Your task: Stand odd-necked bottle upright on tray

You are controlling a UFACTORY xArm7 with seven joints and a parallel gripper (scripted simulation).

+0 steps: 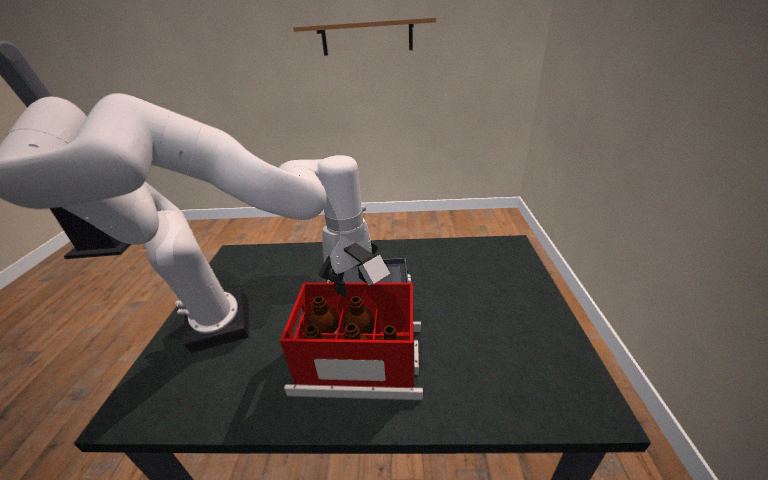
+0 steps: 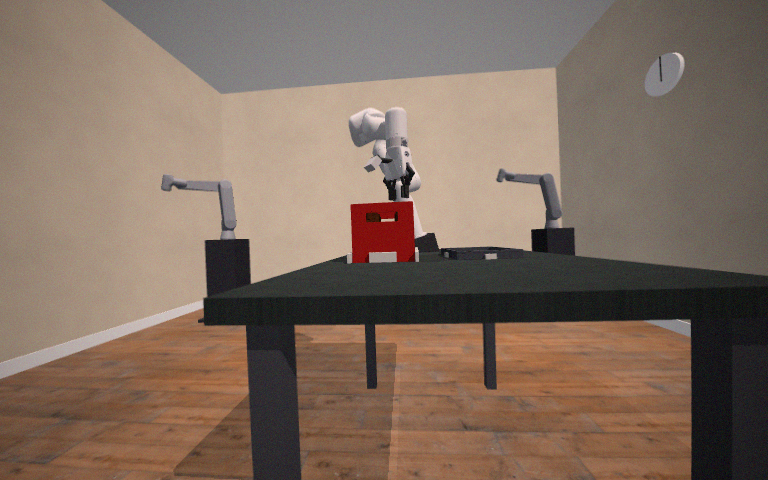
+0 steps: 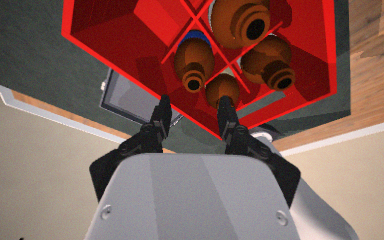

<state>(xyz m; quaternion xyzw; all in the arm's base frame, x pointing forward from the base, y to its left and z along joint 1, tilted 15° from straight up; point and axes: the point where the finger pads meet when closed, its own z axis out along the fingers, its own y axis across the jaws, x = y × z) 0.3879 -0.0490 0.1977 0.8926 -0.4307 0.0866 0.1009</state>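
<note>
Now: hand 40 mm to the left of the crate and 140 mm above it. Round my hand: tray (30 mm ahead, 250 mm to the left, 210 mm below).
</note>
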